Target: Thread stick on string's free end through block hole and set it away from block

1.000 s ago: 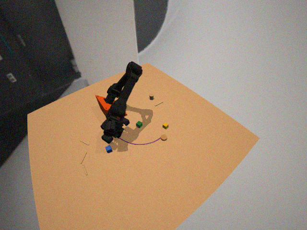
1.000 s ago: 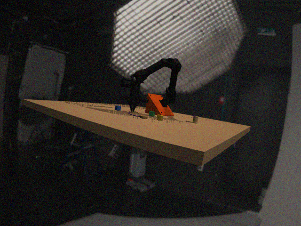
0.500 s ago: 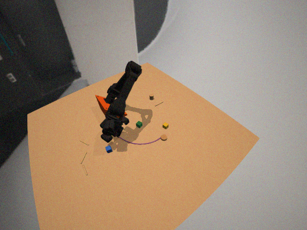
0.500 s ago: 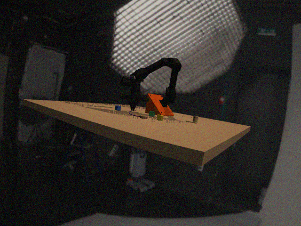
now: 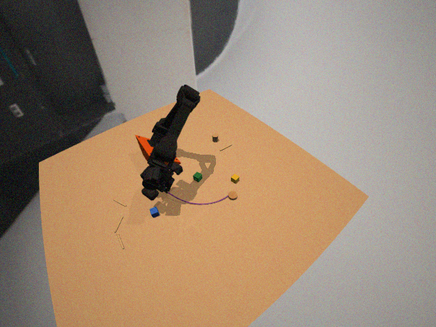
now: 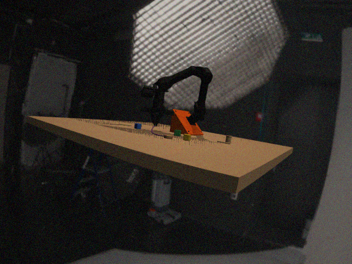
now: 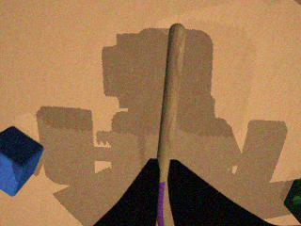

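Now: the blue cube 90 mm to the right of my gripper tip, 50 mm ahead of it and 10 mm below it. Round my gripper tip: thin wooden stick 10 mm to the right, 10 mm behind; then round wooden button 230 mm to the left, 160 mm ahead, 20 mm below; then green cube 160 mm to the left, 10 mm below, 10 mm behind.
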